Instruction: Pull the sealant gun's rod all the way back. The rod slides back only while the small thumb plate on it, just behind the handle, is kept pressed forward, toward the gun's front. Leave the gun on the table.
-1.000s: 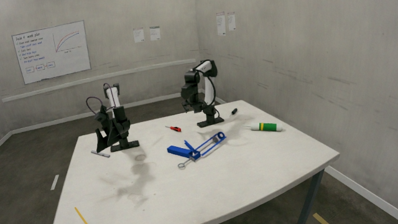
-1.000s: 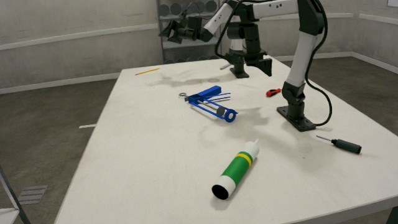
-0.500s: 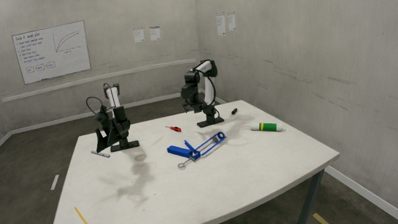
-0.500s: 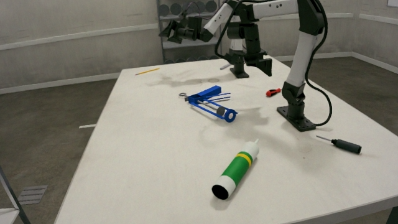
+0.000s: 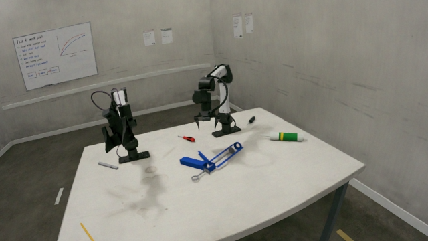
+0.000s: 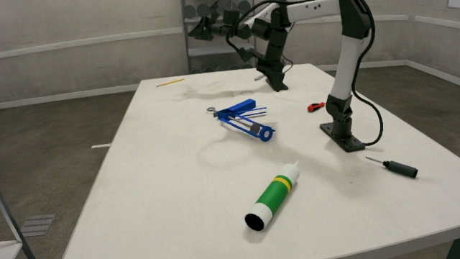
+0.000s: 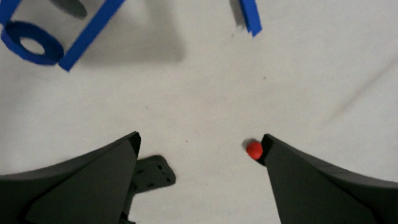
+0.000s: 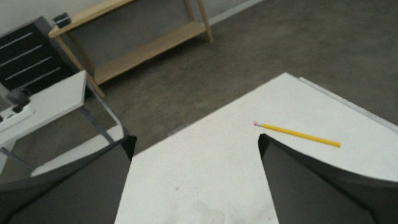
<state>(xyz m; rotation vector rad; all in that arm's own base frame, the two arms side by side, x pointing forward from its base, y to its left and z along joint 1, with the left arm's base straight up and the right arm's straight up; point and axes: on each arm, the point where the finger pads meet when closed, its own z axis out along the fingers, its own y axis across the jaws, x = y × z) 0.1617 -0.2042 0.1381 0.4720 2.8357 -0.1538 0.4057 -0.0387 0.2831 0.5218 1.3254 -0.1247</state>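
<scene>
Right now my left hand is 200 mm short of the thumb plate, 120 mm above it and 110 mm to the left of it. Also, from my left hand: grey pen: 610 mm to the right, 140 mm behind, 130 mm below; white cartridge: 440 mm to the left, 150 mm ahead, 120 mm below; yellow pencil: 720 mm to the right, 380 mm ahead, 140 mm below.
</scene>
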